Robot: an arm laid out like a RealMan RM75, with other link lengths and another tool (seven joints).
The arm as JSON. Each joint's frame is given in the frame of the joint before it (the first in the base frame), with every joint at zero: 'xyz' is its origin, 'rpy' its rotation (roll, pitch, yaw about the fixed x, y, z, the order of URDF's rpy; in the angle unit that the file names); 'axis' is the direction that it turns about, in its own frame. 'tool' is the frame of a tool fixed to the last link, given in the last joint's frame.
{
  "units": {
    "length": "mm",
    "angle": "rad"
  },
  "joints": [
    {
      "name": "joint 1",
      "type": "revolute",
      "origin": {
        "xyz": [
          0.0,
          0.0,
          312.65
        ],
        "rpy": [
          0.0,
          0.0,
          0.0
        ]
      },
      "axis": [
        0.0,
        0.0,
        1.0
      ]
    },
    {
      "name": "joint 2",
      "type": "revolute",
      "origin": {
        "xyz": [
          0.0,
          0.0,
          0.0
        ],
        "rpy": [
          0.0,
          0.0,
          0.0
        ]
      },
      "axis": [
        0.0,
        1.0,
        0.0
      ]
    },
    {
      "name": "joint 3",
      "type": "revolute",
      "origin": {
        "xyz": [
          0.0,
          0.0,
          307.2
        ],
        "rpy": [
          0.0,
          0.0,
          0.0
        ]
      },
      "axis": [
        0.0,
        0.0,
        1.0
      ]
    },
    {
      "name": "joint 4",
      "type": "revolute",
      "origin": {
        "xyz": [
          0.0,
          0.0,
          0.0
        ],
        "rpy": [
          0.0,
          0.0,
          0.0
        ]
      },
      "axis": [
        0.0,
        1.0,
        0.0
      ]
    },
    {
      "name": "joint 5",
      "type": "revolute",
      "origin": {
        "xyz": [
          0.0,
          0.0,
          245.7
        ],
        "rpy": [
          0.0,
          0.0,
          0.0
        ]
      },
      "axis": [
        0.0,
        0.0,
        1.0
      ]
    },
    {
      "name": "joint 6",
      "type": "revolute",
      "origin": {
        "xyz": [
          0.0,
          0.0,
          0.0
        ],
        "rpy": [
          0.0,
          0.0,
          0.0
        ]
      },
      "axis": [
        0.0,
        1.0,
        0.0
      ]
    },
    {
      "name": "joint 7",
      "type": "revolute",
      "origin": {
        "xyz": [
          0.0,
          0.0,
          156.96
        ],
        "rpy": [
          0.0,
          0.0,
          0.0
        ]
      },
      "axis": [
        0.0,
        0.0,
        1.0
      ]
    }
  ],
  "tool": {
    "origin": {
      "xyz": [
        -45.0,
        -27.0,
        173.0
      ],
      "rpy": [
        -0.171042,
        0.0,
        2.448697
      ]
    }
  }
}
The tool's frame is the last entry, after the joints.
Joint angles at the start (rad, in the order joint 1, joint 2, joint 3, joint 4, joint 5, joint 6, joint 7):
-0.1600, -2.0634, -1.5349, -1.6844, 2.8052, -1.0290, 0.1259
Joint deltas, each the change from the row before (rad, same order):
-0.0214, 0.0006, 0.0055, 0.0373, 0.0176, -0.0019, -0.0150
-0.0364, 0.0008, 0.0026, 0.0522, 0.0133, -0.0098, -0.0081
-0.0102, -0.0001, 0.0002, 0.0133, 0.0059, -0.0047, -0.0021
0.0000, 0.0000, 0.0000, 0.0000, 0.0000, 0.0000, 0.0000
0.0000, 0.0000, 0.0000, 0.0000, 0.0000, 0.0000, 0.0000
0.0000, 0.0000, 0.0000, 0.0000, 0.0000, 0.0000, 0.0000
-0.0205, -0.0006, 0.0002, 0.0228, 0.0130, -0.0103, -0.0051
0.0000, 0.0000, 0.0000, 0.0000, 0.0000, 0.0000, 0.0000
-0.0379, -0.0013, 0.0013, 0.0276, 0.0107, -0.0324, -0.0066
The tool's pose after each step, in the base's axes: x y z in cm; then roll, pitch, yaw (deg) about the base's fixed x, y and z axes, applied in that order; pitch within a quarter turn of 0, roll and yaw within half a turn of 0. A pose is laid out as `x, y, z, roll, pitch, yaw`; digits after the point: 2 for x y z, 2 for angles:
-39.00, 47.63, -3.18, 139.52, 43.59, -97.13
-39.74, 47.75, -3.95, 138.37, 42.02, -96.76
-39.97, 47.77, -4.09, 137.88, 41.58, -96.76
-39.97, 47.77, -4.09, 137.88, 41.58, -96.76
-39.97, 47.77, -4.09, 137.88, 41.58, -96.76
-39.97, 47.77, -4.09, 137.88, 41.58, -96.76
-40.28, 47.87, -4.29, 136.89, 40.81, -96.87
-40.28, 47.87, -4.29, 136.89, 40.81, -96.87
-40.22, 47.90, -4.82, 135.87, 39.03, -96.80

